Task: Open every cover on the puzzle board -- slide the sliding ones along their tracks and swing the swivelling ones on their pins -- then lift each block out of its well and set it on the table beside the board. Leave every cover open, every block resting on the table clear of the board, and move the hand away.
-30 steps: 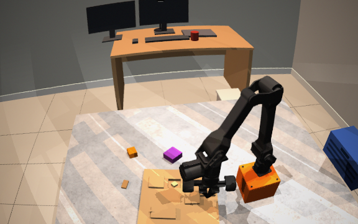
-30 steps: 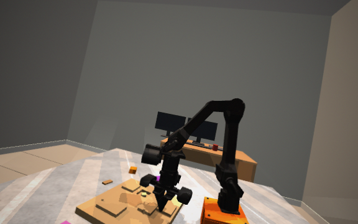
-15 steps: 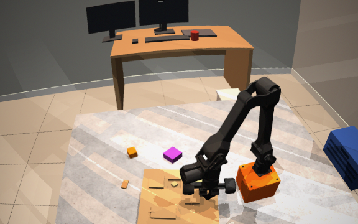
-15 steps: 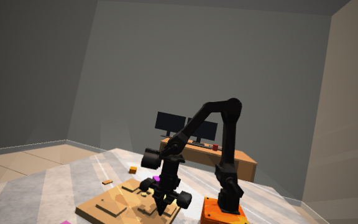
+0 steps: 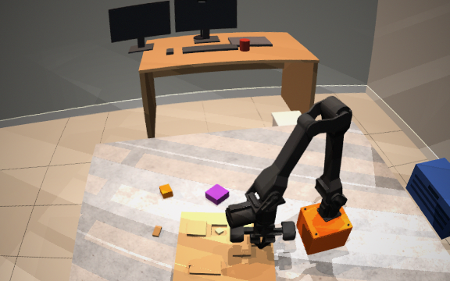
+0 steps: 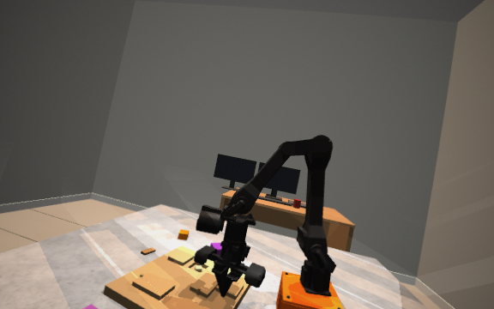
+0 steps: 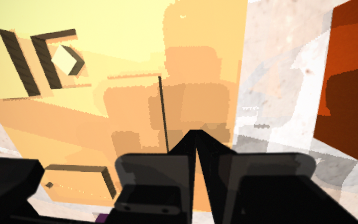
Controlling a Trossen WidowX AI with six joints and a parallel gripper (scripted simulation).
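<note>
Right now my gripper tip is 90 mm short of the tan puzzle board and 50 mm to the left of it. Also, from my gripper tip: flat brown piece 290 mm ahead, 180 mm to the right, 20 mm below.
</note>
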